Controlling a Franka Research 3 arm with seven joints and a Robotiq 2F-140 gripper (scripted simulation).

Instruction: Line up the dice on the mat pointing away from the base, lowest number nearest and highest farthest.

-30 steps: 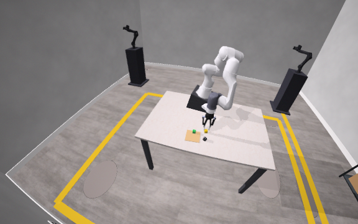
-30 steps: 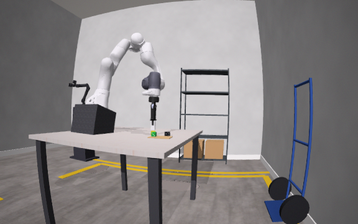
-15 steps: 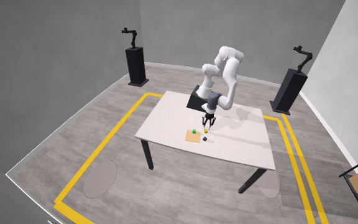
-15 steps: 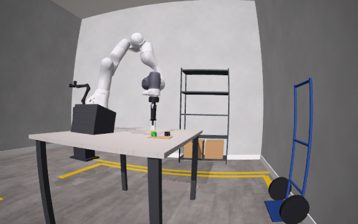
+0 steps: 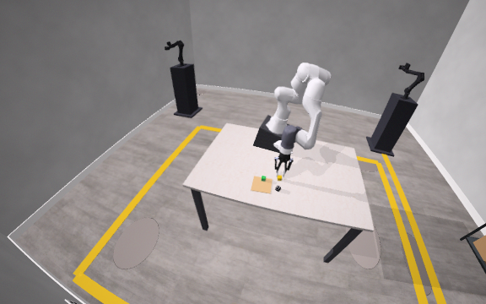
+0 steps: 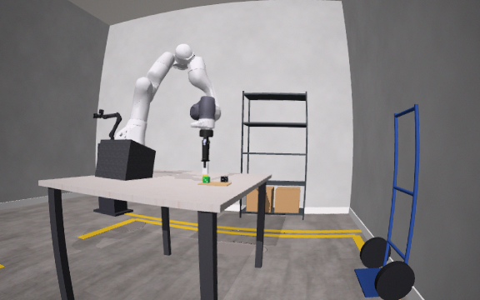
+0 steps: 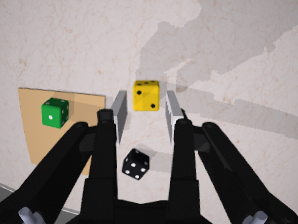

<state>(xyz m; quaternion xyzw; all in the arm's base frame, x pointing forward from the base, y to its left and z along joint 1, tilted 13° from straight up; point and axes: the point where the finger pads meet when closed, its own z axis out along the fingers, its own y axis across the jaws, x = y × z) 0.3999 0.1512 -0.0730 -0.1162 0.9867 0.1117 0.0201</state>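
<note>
The yellow die is 6 cm below my hand. Also, from my hand: black die (10 cm ahead, 6 cm below, 1 cm to the left); green die (11 cm to the right, 5 cm below, 5 cm ahead); tan mat (11 cm to the right, 10 cm ahead, 7 cm below).
</note>
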